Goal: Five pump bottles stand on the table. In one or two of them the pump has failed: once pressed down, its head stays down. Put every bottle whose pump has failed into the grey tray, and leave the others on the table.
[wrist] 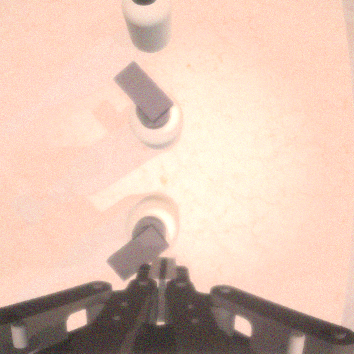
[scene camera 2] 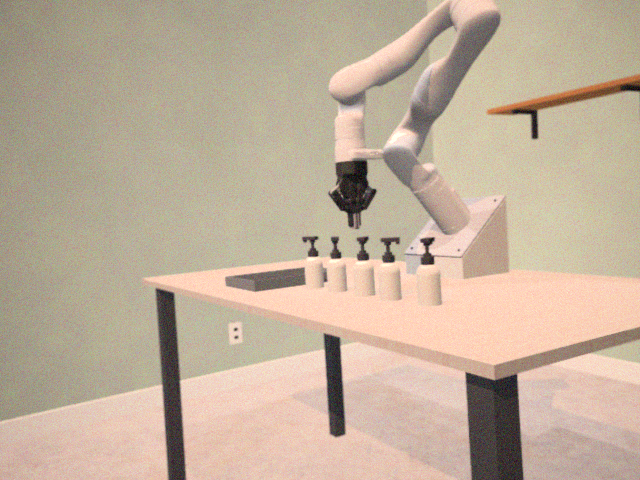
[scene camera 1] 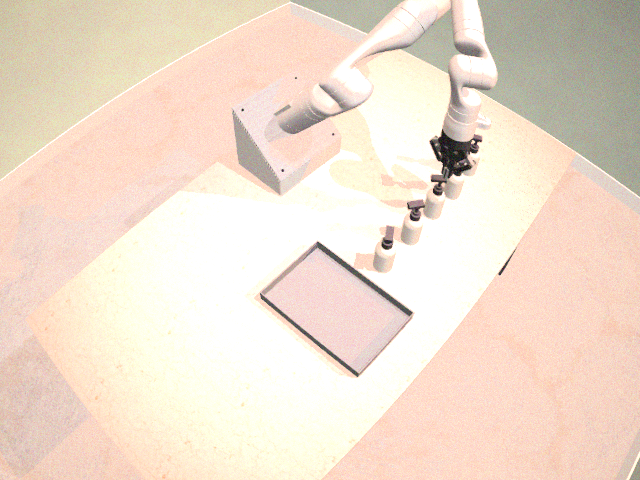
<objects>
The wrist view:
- my gripper: 163, 271
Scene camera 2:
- my gripper: 354, 229
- grey tray: 277, 279
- pump bottle: 428, 276
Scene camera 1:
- my gripper: 446, 176
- grey tray: 351, 318
</objects>
